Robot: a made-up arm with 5 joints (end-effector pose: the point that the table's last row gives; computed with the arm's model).
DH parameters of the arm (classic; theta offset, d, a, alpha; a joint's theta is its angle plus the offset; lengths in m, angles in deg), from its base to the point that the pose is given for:
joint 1: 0 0.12 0.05 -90
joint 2: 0 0 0.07 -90
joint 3: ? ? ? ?
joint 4: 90 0.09 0.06 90
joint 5: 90 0.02 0.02 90
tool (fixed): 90 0.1 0 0
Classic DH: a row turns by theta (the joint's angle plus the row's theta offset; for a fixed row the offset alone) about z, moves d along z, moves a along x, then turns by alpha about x.
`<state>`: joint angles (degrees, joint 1 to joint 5).
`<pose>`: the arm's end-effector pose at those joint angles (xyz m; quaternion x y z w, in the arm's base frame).
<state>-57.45 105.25 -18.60 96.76 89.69</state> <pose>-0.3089 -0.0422 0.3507 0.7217 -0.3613 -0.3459 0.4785</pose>
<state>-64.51 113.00 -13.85 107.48 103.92</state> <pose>-0.2667 -0.0196 0.3773 0.7176 -0.4568 -0.3321 0.4076</pose>
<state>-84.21 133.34 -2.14 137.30 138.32</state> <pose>-0.1479 -0.0456 0.4138 0.6797 -0.6476 -0.2097 0.2731</pose>
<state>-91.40 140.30 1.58 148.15 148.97</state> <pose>-0.1186 -0.0763 0.4157 0.6644 -0.6916 -0.1484 0.2411</pose>
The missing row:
joint 3: 0 0.25 -0.28 -90
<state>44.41 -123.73 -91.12 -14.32 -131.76</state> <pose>0.3327 -0.0359 0.3212 0.4177 0.6747 0.5537 0.2526</pose>
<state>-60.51 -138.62 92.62 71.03 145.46</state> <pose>0.3368 -0.0931 0.2692 0.4316 0.6420 -0.6167 0.1457</pose>
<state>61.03 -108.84 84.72 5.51 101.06</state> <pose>-0.0637 0.3888 0.0630 -0.9201 0.2904 -0.1062 0.2406</pose>
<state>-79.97 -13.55 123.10 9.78 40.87</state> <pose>0.3511 -0.0982 0.0165 0.1096 0.4263 0.8796 0.1803</pose>
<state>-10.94 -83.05 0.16 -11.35 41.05</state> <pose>0.1276 -0.1979 -0.0618 0.2315 -0.5735 0.1312 0.7748</pose>
